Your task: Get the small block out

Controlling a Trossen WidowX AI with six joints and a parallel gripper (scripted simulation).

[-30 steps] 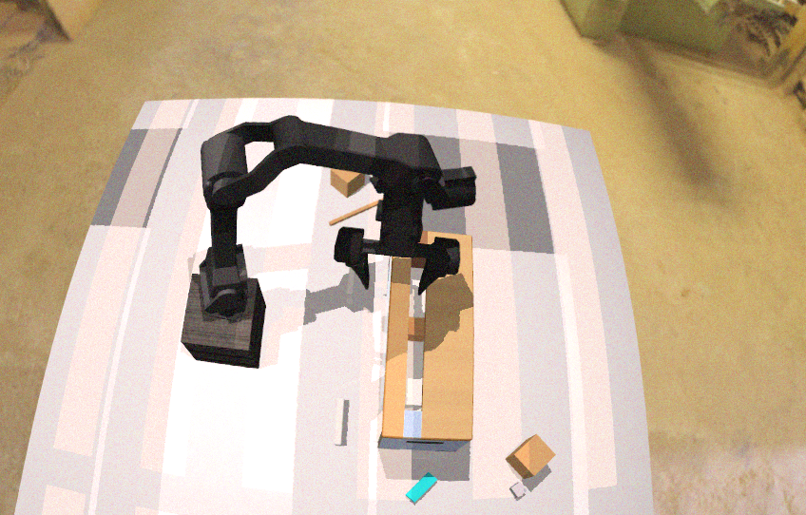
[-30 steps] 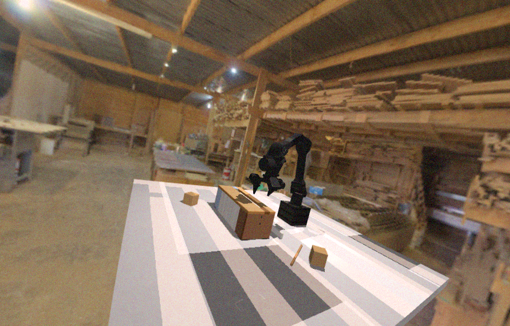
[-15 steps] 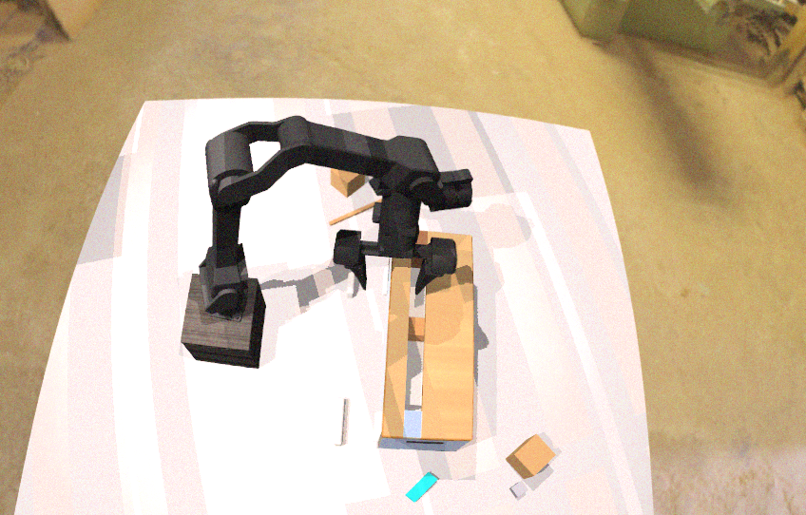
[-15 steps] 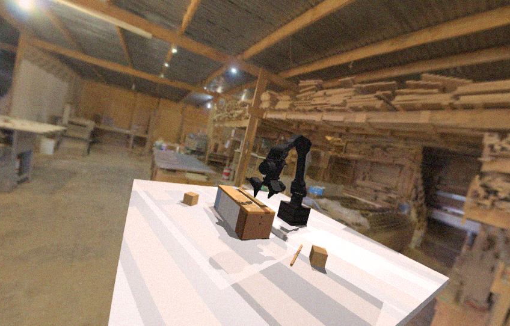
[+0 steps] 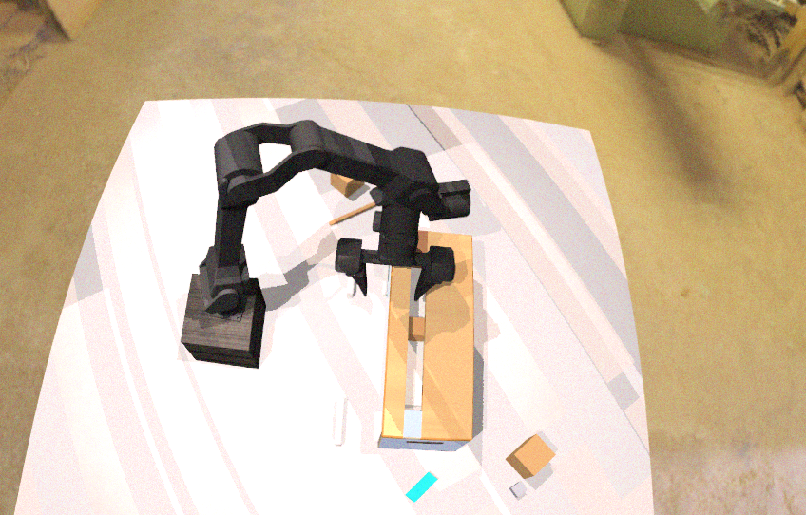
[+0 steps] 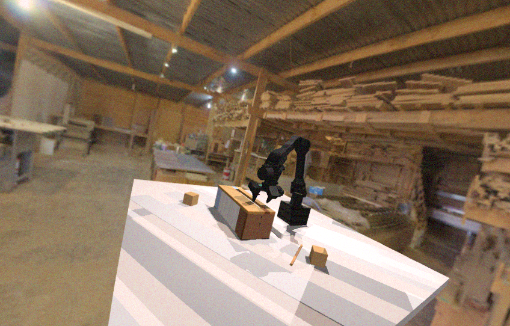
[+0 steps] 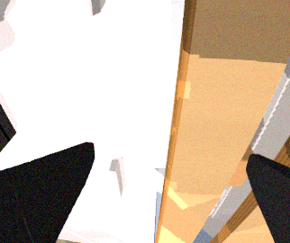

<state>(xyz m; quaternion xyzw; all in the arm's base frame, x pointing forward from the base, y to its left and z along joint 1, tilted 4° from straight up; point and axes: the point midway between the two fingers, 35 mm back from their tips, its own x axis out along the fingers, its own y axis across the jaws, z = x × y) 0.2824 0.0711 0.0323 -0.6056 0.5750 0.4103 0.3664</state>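
Right now my gripper tip is 50 mm short of the small block, 40 mm to the left of it and 40 mm above it. Round my gripper tip: cyan piece (310 mm to the right, 120 mm below, 100 mm ahead); then tan box (60 mm below, 50 mm to the right, 40 mm ahead); then thin stick (260 mm to the left, 120 mm below, 70 mm behind).
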